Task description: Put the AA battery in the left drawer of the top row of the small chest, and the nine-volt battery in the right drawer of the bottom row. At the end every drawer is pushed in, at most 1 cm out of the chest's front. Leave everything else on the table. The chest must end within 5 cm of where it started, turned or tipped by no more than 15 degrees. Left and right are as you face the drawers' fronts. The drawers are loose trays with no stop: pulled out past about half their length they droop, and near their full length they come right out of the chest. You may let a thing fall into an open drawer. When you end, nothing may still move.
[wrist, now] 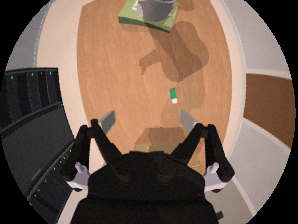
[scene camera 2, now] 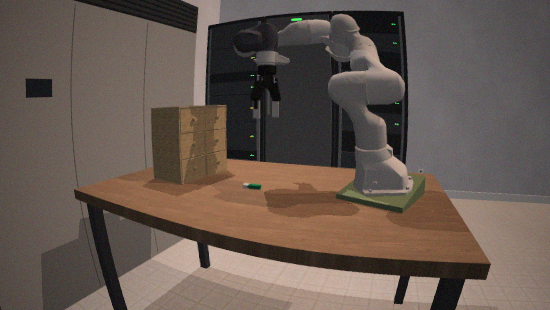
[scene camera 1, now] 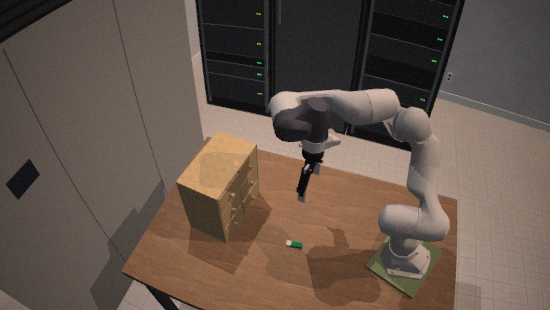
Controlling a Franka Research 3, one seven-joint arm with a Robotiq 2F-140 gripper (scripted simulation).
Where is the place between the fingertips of my gripper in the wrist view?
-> At 147, 115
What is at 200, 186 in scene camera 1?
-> A small wooden chest.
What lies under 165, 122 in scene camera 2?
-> A small wooden chest.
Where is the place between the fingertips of my gripper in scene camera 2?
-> At 266, 117
